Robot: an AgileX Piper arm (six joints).
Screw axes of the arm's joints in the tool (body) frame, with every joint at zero. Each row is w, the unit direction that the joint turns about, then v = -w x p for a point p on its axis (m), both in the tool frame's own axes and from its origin. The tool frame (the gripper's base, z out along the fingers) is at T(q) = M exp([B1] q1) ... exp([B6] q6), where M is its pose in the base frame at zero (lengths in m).
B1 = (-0.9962, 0, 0.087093, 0, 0.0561, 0)
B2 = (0, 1, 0, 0.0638, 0, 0.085)
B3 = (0, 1, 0, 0.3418, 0, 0.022)
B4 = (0, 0, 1, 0, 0, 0)
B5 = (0, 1, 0, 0.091, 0, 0)
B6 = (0, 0, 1, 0, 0, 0)
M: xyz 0.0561 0 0.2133 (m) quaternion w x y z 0.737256 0 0.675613 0
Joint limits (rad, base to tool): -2.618..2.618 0..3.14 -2.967..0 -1.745..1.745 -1.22..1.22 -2.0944..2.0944
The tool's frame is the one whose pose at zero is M.
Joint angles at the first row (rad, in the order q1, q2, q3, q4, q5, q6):
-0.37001, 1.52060, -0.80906, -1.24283, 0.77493, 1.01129
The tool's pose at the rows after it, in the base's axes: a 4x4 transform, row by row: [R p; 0 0 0 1], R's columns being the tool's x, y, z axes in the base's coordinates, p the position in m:
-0.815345 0.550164 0.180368 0.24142; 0.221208 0.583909 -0.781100 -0.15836; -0.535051 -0.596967 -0.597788 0.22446; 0 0 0 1
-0.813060 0.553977 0.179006 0.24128; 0.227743 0.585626 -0.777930 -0.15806; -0.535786 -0.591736 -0.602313 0.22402; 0 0 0 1
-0.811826 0.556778 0.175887 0.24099; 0.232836 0.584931 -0.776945 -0.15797; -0.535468 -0.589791 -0.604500 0.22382; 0 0 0 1
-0.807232 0.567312 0.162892 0.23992; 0.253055 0.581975 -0.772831 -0.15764; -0.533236 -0.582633 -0.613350 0.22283; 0 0 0 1
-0.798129 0.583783 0.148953 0.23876; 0.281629 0.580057 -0.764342 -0.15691; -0.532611 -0.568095 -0.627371 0.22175; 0 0 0 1
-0.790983 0.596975 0.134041 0.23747; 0.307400 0.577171 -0.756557 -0.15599; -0.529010 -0.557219 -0.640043 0.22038; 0 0 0 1
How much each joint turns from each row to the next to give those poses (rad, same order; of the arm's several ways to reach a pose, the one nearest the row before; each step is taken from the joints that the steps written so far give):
-0.00002, 0.00134, -0.00399, -0.00285, -0.00001, 0.00002
0.00002, -0.00001, 0.00014, 0.00790, -0.00099, -0.00003
-0.00001, -0.00002, 0.00003, 0.00486, 0.00196, 0.00001
0.00000, 0.00077, -0.00001, 0.01907, 0.00812, 0.00001
0.00000, 0.00000, -0.00091, 0.02960, 0.00722, 0.00001
0.00091, 0.00039, 0.00058, 0.02625, 0.00900, -0.00006

